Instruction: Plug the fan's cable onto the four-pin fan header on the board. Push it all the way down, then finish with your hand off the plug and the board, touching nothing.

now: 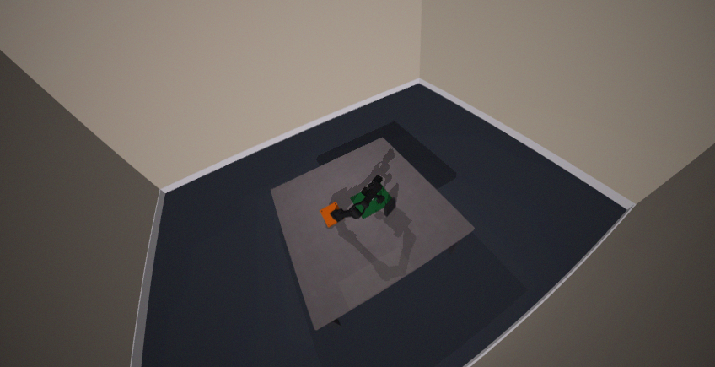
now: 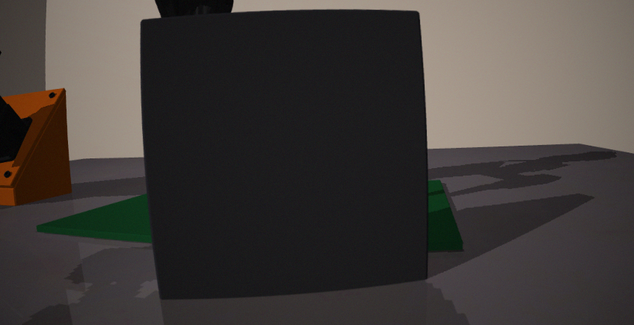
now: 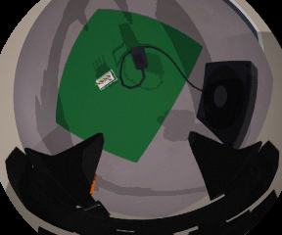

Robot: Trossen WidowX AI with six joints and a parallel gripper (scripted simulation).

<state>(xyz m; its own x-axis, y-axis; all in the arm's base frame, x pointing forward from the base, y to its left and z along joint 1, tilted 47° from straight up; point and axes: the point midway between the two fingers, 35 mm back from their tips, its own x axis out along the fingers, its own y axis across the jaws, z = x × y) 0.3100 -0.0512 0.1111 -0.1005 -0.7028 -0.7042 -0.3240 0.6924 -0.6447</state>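
My gripper tip is now 8 cm short of the dark fan plug, 8 cm above it and 4 cm to the right of it. Also, from my gripper tip: green board: 11 cm below, 8 cm to the left, 3 cm ahead; then black fan: 9 cm to the right, 8 cm ahead, 4 cm below; then four-pin fan header: 10 cm below, 8 cm to the left, 3 cm ahead.
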